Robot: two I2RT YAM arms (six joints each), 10 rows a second.
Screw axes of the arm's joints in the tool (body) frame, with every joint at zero. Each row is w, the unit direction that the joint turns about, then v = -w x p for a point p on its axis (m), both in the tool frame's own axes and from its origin. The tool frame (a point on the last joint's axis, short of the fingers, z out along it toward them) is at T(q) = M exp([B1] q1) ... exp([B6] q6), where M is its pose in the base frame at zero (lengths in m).
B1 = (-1, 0, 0, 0, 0.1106, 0)
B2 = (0, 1, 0, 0.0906, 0, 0.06)
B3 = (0, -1, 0, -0.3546, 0, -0.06)
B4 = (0, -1, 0, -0.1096, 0, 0)
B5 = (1, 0, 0, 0, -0.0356, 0)
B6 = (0, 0, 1, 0, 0, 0)
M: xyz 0.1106 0 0.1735 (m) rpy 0 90 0 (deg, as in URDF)
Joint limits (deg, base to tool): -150..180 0..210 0..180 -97..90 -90..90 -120..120
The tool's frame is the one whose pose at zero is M.
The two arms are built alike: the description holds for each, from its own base.
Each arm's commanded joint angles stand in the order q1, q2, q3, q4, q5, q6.
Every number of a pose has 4 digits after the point. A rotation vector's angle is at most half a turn.
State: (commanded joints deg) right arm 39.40 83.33 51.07 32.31 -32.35 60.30; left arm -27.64 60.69 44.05 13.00 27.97 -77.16
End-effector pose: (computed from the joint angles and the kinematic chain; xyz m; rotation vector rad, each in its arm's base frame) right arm 0.2449 0.2258 0.2958 -0.1888 1.8785 1.7262; left arm 0.2119 -0.1298 0.3243 -0.3949 1.9226 -1.7114
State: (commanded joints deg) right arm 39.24 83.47 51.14 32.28 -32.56 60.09; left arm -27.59 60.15 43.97 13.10 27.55 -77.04
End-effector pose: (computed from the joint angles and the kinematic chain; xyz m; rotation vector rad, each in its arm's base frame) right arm 0.2459 0.2255 0.2954 -0.1923 1.8792 1.7239; left arm 0.2104 -0.1285 0.3262 -0.3934 1.9087 -1.7081
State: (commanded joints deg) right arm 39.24 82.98 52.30 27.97 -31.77 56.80; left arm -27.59 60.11 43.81 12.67 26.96 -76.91
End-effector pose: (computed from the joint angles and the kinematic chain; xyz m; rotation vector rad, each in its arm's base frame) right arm 0.2462 0.2253 0.2972 -0.2139 1.9055 1.6643; left arm 0.2105 -0.1282 0.3245 -0.4059 1.9130 -1.6959
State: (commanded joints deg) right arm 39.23 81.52 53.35 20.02 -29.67 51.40; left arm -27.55 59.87 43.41 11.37 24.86 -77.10
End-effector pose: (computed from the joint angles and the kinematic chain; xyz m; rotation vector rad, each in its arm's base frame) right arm 0.2439 0.2219 0.2970 -0.2363 1.9675 1.5502; left arm 0.2106 -0.1267 0.3205 -0.4565 1.9201 -1.6615
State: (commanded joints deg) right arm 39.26 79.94 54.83 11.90 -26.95 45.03; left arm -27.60 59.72 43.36 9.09 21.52 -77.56
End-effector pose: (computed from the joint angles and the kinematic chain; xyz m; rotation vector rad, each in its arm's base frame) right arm 0.2408 0.2176 0.2996 -0.2784 2.0146 1.4174; left arm 0.2112 -0.1251 0.3165 -0.5341 1.9286 -1.6082
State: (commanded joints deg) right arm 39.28 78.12 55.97 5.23 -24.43 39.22; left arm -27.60 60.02 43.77 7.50 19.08 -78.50
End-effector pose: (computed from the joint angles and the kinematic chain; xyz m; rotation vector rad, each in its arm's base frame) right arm 0.2361 0.2121 0.3041 -0.3285 2.0407 1.2990; left arm 0.2130 -0.1245 0.3148 -0.5995 1.9312 -1.5743
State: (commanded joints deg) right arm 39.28 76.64 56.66 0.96 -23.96 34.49; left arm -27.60 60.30 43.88 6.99 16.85 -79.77
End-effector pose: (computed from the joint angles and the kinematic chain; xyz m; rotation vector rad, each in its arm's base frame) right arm 0.2312 0.2078 0.3083 -0.3976 2.0455 1.2314; left arm 0.2148 -0.1239 0.3134 -0.6586 1.9204 -1.5525
